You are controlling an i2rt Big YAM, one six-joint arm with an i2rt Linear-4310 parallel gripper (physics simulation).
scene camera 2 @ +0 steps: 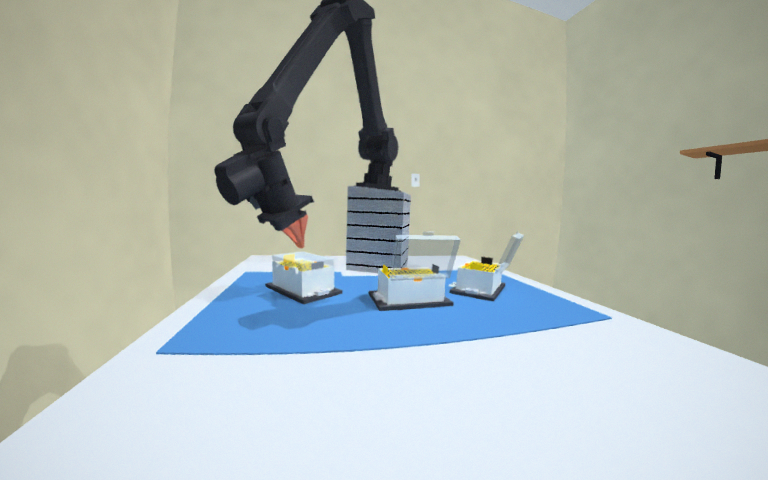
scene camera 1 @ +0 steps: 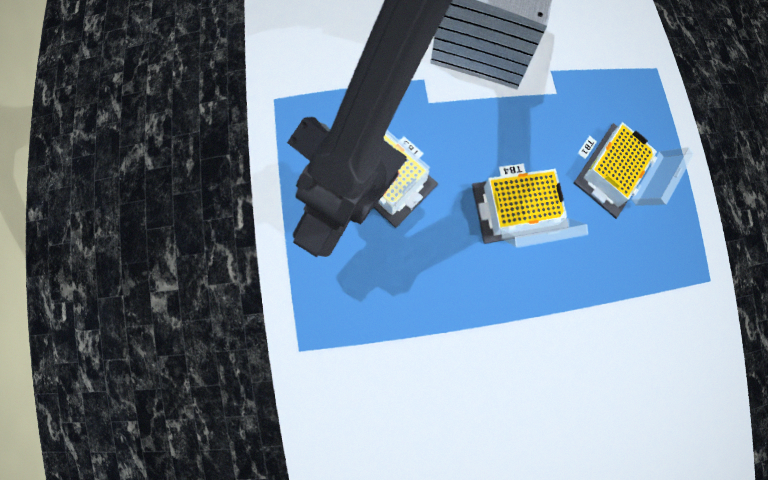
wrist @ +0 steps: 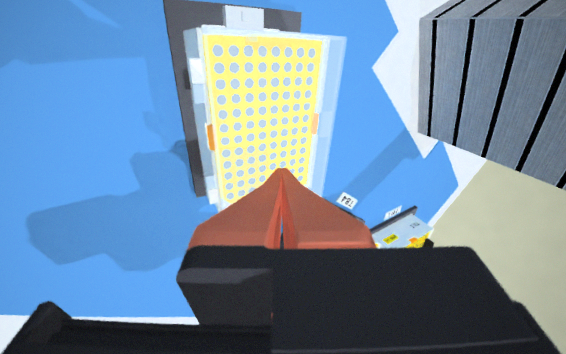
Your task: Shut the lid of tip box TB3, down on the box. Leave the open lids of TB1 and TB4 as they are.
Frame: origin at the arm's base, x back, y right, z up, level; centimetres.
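Seen in the pictures: gripper, fingertip midpoint: (scene camera 2: 301, 247) (scene camera 1: 384, 166) (wrist: 281, 177); arm's base, origin of the base link: (scene camera 2: 376, 189).
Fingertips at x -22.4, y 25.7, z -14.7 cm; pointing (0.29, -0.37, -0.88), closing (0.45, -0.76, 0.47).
Note:
Pixels of each thing's top centre, then the offset from my fingertips to it. "spot": a spot on its surface instead. Level surfaces: height alone.
- Tip box TB3, middle of its top: (wrist: 297, 136) (scene camera 1: 388, 155) (scene camera 2: 306, 256) dx +2.3, dy -1.5, dz -2.4 cm
- clear lid, surface spot: (wrist: 332, 100) spot: dx +5.5, dy -2.7, dz -2.4 cm
- TB1, middle of its top: (scene camera 1: 622, 154) (wrist: 412, 252) (scene camera 2: 477, 263) dx -8.7, dy -41.2, dz -3.5 cm
- blue mat, its level: dz -10.1 cm
Tip box TB3 (scene camera 1: 406, 183) (scene camera 2: 303, 280) (wrist: 265, 110) stands at the left of the mat. Its tips look pale through the clear lid (wrist: 332, 100), which lies low over the box; I cannot tell whether it is fully seated. My gripper (scene camera 2: 301, 245) (wrist: 281, 177) is shut and empty, its tips a little above TB3; the arm hides them in scene camera 1. TB4 (scene camera 1: 526, 198) (scene camera 2: 412, 289) has its lid (scene camera 1: 552, 234) (scene camera 2: 431, 251) open and upright. TB1 (scene camera 1: 623, 161) (scene camera 2: 479, 281) (wrist: 405, 232) also has its lid (scene camera 1: 662, 176) (scene camera 2: 511, 252) open.
The boxes stand on dark bases on a blue mat (scene camera 1: 481, 305) (scene camera 2: 317, 339) (wrist: 90, 100). The arm's grey ribbed pedestal (scene camera 1: 487, 42) (scene camera 2: 374, 229) (wrist: 490, 75) stands behind the mat. A wooden wall shelf (scene camera 2: 730, 148) is at the far right.

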